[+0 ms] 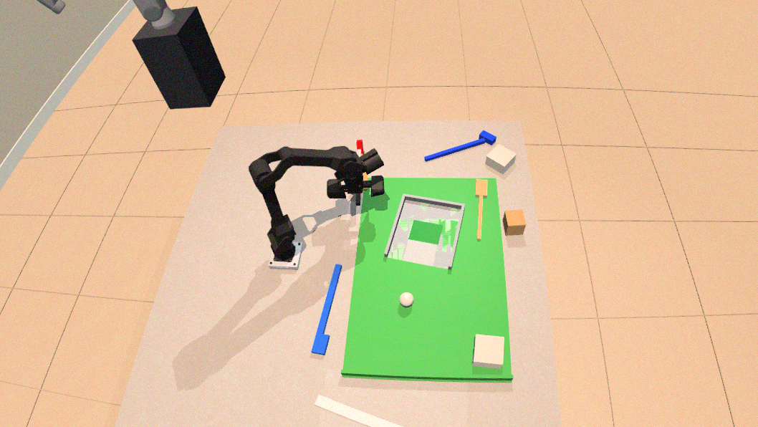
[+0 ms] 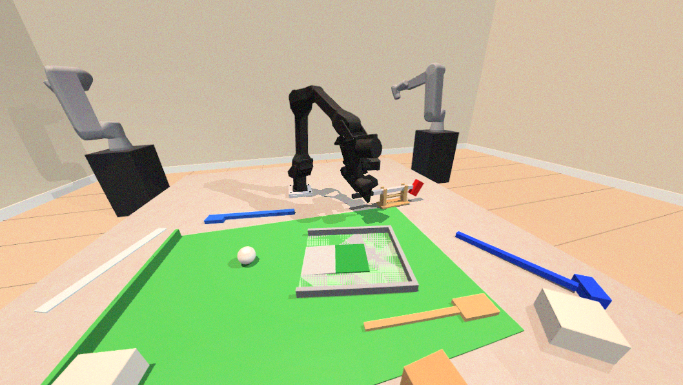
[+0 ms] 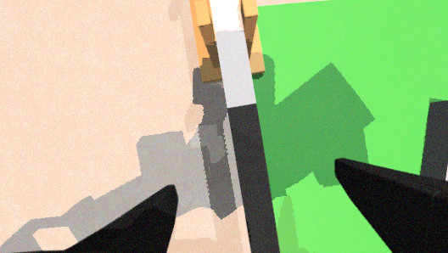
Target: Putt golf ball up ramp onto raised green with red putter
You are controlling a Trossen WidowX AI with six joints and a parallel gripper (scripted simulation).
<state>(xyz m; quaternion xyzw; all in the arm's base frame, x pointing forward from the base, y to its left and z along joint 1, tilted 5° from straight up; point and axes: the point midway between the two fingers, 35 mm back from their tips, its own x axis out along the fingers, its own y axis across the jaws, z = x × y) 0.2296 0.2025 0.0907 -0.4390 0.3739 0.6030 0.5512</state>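
Right now my gripper tip is 2 cm past the red putter and 11 cm to the right of it. The rest, counted from my gripper tip: wooden gate: 2 cm behind, 13 cm to the left, 2 cm below; white golf ball: 19 cm ahead, 36 cm to the right, 3 cm below; green mat: 25 cm ahead, 23 cm to the right, 5 cm below.
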